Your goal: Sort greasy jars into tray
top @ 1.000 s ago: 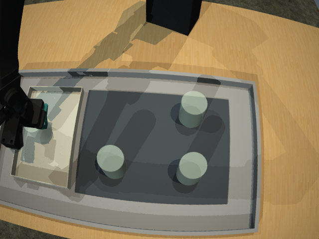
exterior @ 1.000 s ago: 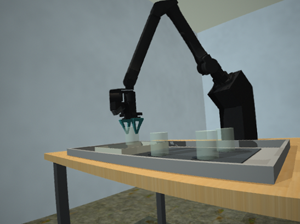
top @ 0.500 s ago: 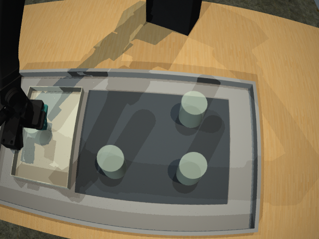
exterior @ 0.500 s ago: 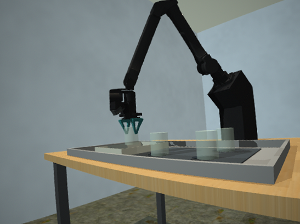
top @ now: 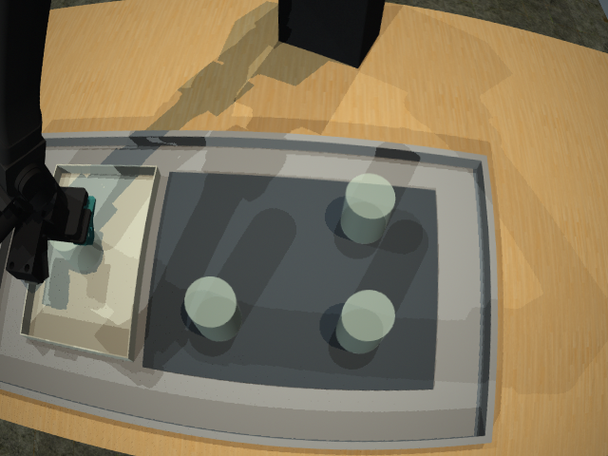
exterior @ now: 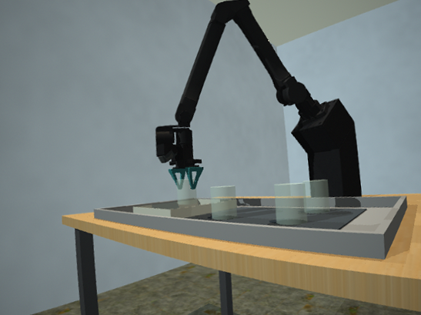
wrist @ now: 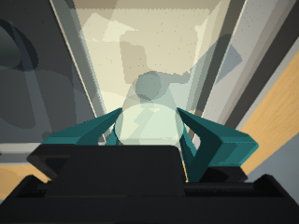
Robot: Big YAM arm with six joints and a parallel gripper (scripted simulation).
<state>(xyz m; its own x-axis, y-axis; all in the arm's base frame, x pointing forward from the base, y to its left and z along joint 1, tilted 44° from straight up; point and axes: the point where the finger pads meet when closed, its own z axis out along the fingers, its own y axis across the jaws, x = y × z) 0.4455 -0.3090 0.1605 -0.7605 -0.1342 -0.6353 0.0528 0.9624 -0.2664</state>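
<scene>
Now: the cream tray 80 mm below my hand. Round my hand: dark mat 320 mm to the left, 80 mm below, 20 mm ahead; grey steel table top 210 mm to the left, 90 mm below, 30 mm ahead.
</scene>
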